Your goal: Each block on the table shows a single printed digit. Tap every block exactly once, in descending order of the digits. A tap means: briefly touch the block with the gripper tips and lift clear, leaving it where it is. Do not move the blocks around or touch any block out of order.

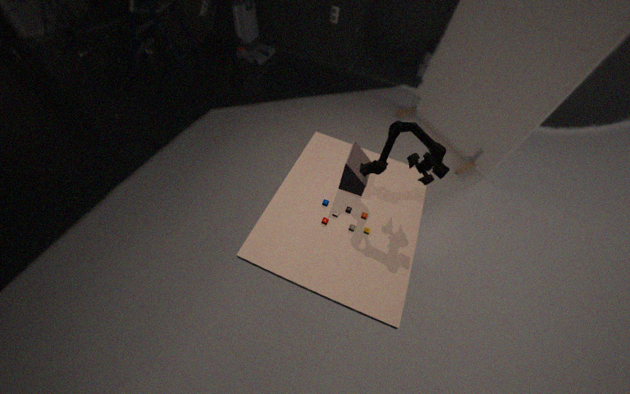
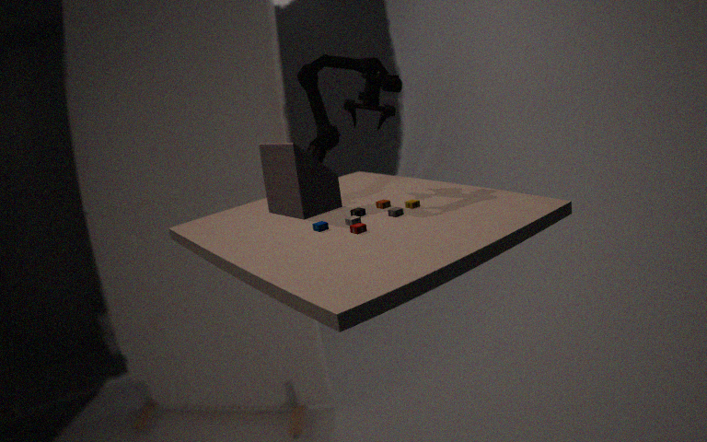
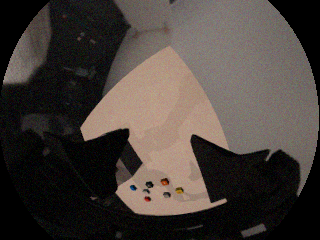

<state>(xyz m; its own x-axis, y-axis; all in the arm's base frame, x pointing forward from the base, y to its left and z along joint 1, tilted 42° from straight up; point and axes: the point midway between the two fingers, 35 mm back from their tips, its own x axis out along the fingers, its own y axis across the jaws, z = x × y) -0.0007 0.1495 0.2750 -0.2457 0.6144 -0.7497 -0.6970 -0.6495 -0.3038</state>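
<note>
Right now my gripper tip is 440 mm to the left of the red block, 340 mm short of it and 210 mm above it. Also, from my gripper tip: black block: 320 mm to the right, 220 mm ahead, 210 mm below; then orange block: 240 mm ahead, 220 mm to the right, 210 mm below; then yellow block: 330 mm ahead, 210 mm below, 190 mm to the right.
</note>
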